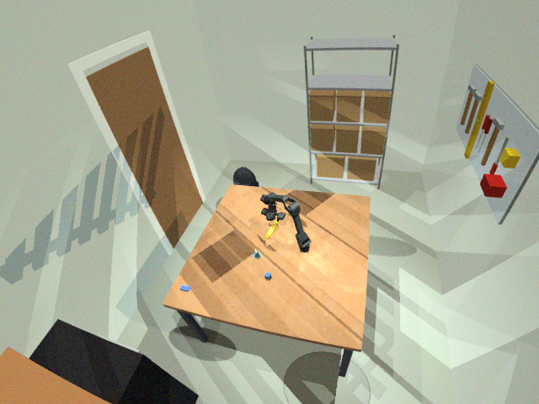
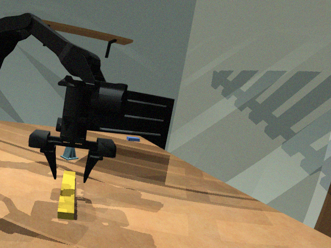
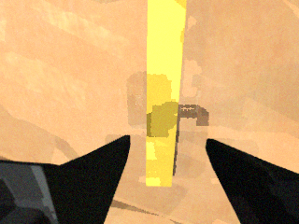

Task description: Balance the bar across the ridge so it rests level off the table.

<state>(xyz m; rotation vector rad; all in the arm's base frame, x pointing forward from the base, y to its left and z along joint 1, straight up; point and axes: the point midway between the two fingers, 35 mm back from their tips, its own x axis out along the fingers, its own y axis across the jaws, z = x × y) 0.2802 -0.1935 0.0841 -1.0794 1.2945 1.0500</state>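
Now: the bar 3 cm to the left of my gripper tip and 4 cm below it. From my gripper tip the other things lie so: blue cube 8 cm behind, 48 cm to the left, 3 cm below; then flat blue block 46 cm ahead, 69 cm to the left, 4 cm below.
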